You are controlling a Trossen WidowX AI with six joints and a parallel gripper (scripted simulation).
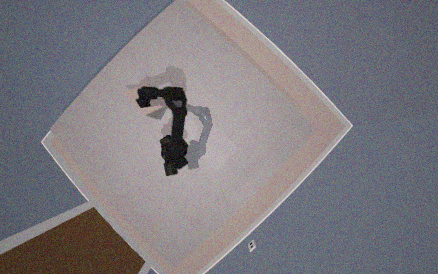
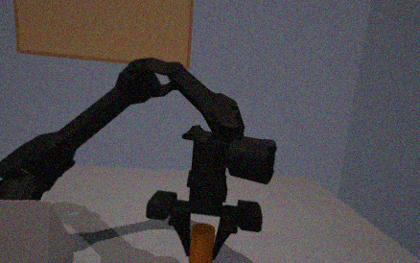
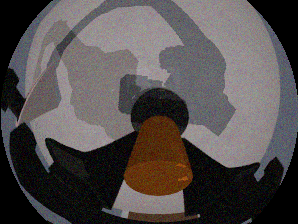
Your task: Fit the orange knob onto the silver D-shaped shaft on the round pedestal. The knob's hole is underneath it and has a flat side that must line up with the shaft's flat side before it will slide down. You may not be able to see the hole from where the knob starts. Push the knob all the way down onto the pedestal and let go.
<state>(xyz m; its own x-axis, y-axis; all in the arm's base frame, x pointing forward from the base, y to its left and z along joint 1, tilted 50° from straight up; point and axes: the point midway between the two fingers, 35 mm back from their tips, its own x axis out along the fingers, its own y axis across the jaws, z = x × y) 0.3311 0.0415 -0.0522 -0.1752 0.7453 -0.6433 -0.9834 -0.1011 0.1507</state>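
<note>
Right now my gripper tip is 40 mm above the dark round pedestal. From my gripper tip the other things lie so: orange knob 30 mm above.
</note>
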